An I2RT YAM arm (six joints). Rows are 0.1 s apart.
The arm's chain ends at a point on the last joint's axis. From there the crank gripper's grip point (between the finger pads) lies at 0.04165 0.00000 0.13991 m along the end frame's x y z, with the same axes.
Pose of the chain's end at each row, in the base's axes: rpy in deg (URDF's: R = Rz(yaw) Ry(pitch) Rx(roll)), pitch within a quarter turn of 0, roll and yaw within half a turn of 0; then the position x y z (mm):
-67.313, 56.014, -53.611, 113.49, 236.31, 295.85
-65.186, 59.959, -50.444, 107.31, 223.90, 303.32
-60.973, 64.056, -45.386, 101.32, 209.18, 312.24
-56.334, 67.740, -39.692, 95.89, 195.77, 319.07
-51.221, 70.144, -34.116, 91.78, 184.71, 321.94
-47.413, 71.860, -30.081, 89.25, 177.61, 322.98
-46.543, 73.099, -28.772, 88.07, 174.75, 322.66
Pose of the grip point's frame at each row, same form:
-67.313, 56.014, -53.611, 257.76, 258.13, 291.48
-65.186, 59.959, -50.444, 250.87, 249.51, 296.66
-60.973, 64.056, -45.386, 244.08, 238.67, 304.49
-56.334, 67.740, -39.692, 237.63, 229.45, 309.90
-51.221, 70.144, -34.116, 232.90, 220.85, 312.53
-47.413, 71.860, -30.081, 229.96, 215.15, 312.88
-46.543, 73.099, -28.772, 228.27, 213.62, 310.79

